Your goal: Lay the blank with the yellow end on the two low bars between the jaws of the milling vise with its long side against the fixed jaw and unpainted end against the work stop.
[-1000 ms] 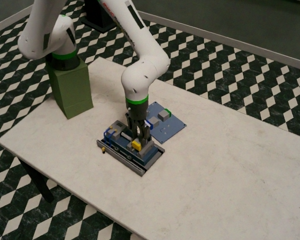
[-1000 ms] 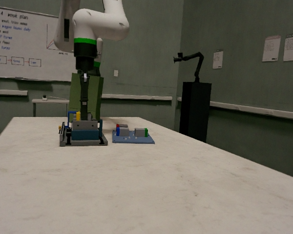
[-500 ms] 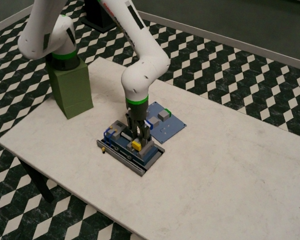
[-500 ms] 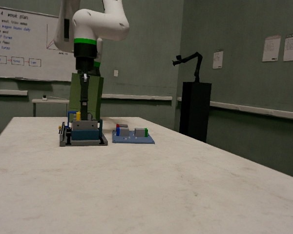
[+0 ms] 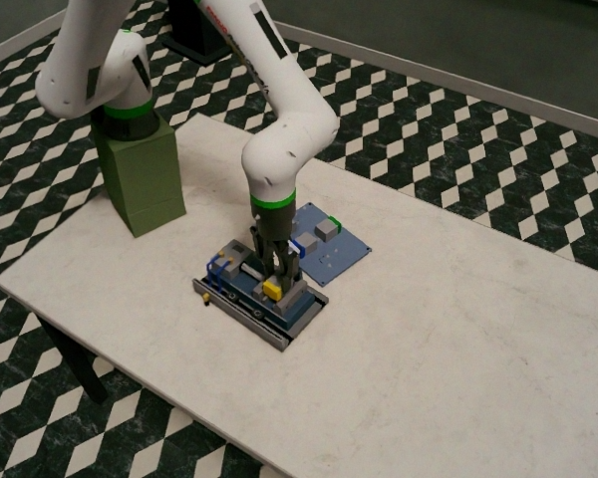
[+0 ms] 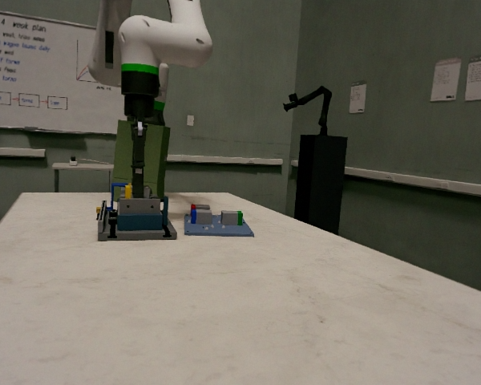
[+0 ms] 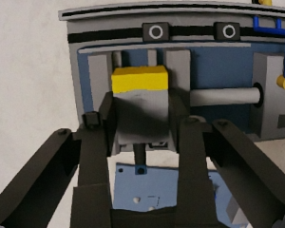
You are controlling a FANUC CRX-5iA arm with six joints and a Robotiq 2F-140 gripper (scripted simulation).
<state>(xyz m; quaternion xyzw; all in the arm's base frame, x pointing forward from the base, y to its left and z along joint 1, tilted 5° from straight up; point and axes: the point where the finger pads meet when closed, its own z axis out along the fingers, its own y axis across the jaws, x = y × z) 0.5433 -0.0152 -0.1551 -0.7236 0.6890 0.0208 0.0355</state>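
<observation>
The yellow-ended grey blank is 3 cm below my hand. From my hand the other things lie so: fixed jaw (6 cm below, 3 cm ahead, 1 cm to the left); moving jaw (6 cm below, 4 cm behind); dark work stop (5 cm to the left, 5 cm below).
</observation>
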